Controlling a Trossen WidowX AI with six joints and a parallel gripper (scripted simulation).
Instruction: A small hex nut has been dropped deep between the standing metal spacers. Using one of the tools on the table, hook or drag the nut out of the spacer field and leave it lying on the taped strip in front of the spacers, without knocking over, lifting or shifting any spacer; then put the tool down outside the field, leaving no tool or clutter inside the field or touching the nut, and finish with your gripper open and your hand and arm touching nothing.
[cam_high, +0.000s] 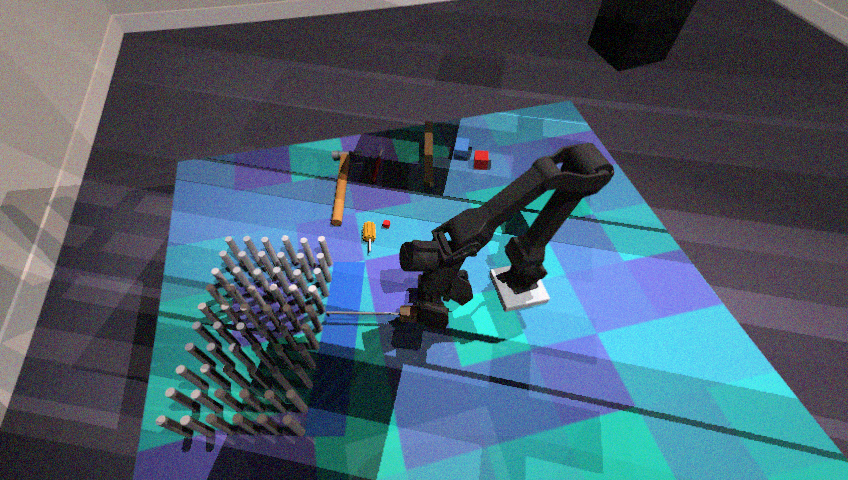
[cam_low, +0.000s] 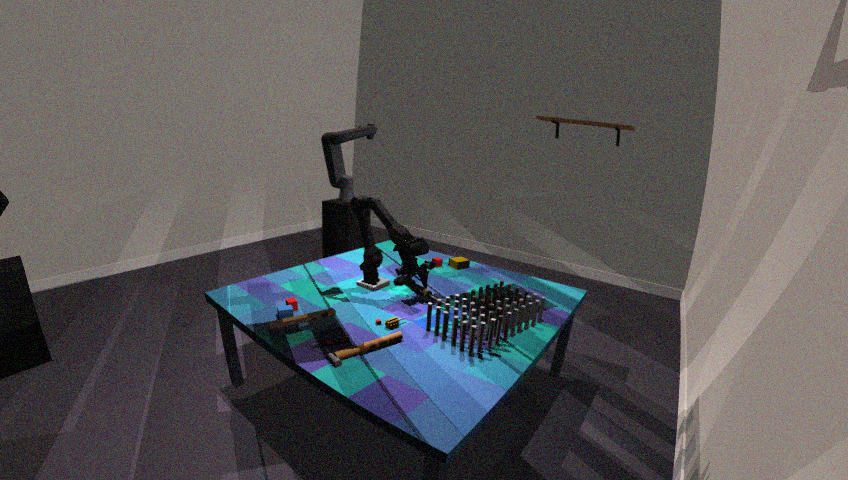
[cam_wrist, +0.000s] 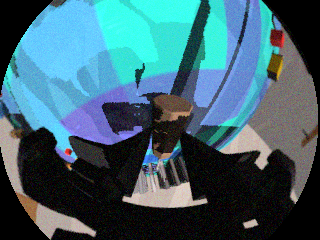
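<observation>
The blue taped strip is 190 mm ahead of my gripper tip, 40 mm below it and 30 mm to the right of it. The rest, counted from my gripper tip: yellow screwdriver 270 mm to the right, 40 mm ahead, 20 mm below; bent wire 460 mm to the left, 220 mm behind, 30 mm below; hook tool 100 mm ahead, 40 mm to the right.
</observation>
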